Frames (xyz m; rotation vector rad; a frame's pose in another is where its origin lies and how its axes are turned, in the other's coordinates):
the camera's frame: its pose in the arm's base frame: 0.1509 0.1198 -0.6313 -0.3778 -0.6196 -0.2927
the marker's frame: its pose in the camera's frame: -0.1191 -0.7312 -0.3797 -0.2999 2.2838 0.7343
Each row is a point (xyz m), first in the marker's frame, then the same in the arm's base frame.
Working: the marker's frame: its pose in the arm's base frame: -0.0237 -0.6759 -0.8028 -0.3048 1.7952 0.0332

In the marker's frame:
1: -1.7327 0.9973 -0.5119
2: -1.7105 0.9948 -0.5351
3: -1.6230 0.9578 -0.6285
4: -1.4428 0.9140 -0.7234
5: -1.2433 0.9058 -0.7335
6: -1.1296 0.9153 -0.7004
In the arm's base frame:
1: -0.3648 0.5178 0.8457
2: -0.3911 0.5069 0.8305
3: -0.4903 0.4375 0.7749
4: -0.6091 0.3439 0.6317
5: -0.6593 0.2965 0.4441
6: -0.6541 0.2904 0.3255

